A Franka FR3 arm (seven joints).
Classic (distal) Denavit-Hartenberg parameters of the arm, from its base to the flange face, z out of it. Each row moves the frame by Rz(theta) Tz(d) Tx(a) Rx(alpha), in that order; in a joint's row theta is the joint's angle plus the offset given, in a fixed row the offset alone. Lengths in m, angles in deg.
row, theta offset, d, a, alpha
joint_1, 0, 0.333, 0, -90
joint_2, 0, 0, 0, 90
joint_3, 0, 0.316, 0.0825, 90
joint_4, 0, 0, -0.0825, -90
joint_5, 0, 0.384, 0, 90
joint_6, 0, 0, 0.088, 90
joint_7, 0, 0.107, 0, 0
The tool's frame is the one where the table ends.
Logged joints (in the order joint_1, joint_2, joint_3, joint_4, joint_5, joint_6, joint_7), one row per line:
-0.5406, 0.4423, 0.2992, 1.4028, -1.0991, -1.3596, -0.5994
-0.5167, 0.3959, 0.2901, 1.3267, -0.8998, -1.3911, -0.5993
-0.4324, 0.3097, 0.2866, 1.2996, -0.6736, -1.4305, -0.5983
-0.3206, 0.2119, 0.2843, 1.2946, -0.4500, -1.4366, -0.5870
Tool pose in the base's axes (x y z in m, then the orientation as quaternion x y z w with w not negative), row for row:
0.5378, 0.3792, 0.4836, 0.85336, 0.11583, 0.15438, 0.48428
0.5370, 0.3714, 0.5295, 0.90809, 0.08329, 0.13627, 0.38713
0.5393, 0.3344, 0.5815, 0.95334, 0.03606, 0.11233, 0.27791
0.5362, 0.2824, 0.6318, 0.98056, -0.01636, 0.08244, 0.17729
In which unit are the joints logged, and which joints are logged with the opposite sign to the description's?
The joints are logged in radians. Opposite sign: joint_1, joint_4, joint_6, joint_7.
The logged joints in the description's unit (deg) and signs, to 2 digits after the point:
30.97, 25.34, 17.14, -80.37, -62.97, 77.90, 34.34
29.60, 22.68, 16.62, -76.01, -51.55, 79.70, 34.34
24.77, 17.74, 16.42, -74.46, -38.59, 81.96, 34.28
18.37, 12.14, 16.29, -74.18, -25.78, 82.31, 33.63

